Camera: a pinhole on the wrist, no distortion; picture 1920 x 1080 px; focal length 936.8 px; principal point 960.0 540.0 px. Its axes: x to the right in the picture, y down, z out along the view. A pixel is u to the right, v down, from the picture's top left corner.
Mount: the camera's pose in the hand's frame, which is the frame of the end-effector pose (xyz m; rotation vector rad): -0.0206 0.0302 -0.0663 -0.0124 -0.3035 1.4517
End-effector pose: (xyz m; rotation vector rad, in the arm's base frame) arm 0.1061 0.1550 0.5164 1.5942 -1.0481 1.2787
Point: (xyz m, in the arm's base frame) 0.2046 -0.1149 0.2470
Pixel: 953.5 787.5
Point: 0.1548 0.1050 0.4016
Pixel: 692.7 769.2
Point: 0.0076 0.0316 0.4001
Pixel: 1596.0 932.6
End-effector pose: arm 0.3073 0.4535 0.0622 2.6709 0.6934 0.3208
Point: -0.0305 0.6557 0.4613
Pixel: behind the camera
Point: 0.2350 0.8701 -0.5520
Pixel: 76.3 98.4
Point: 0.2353 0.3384 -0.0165
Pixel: 1080.8 979.4
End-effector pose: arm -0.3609 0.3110 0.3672 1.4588 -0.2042 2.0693
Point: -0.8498 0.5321 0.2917
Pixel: behind the camera
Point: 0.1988 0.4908 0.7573
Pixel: outside the picture
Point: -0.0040 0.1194 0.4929
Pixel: 1061.4 381.9
